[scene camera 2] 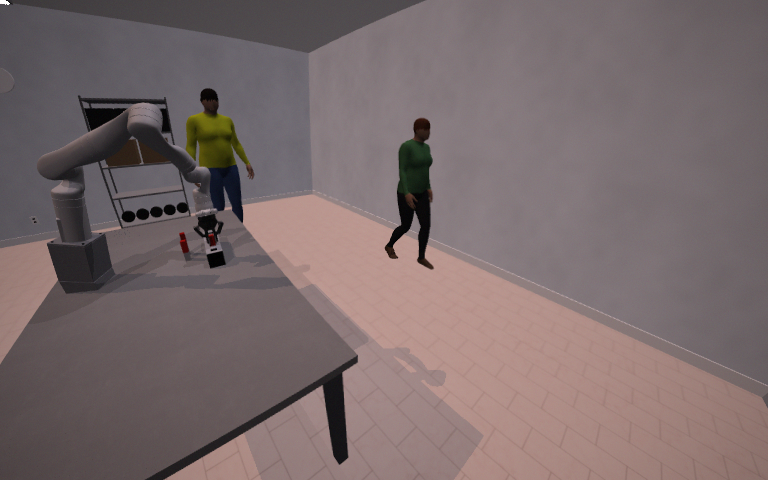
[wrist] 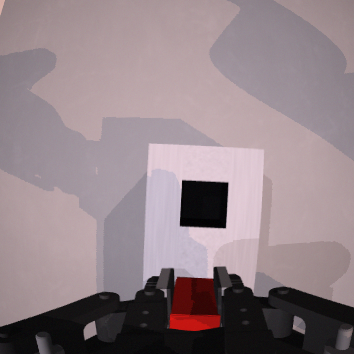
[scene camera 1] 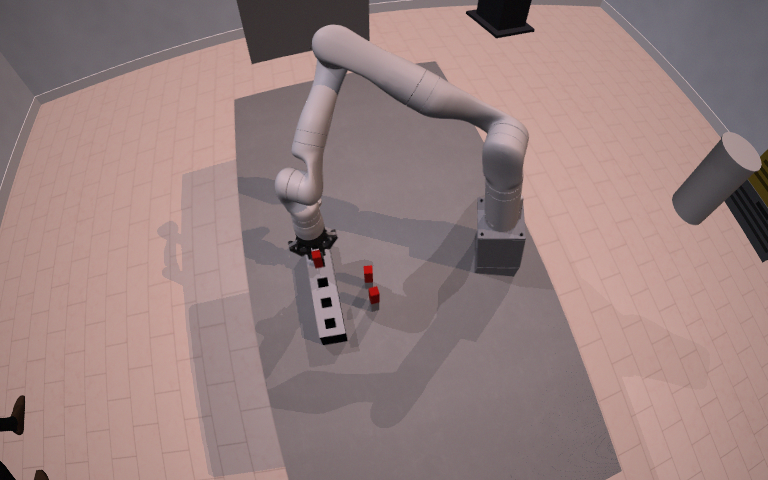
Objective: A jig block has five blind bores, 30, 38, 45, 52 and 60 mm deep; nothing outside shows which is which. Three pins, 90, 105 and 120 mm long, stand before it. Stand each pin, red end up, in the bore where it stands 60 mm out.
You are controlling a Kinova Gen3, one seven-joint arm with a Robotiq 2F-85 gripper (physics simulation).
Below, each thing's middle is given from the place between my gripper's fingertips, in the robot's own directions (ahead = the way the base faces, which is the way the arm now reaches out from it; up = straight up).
The jig block [scene camera 1: 331, 328] is 7 cm to the left of my hand, 5 cm below it and 2 cm ahead of it.
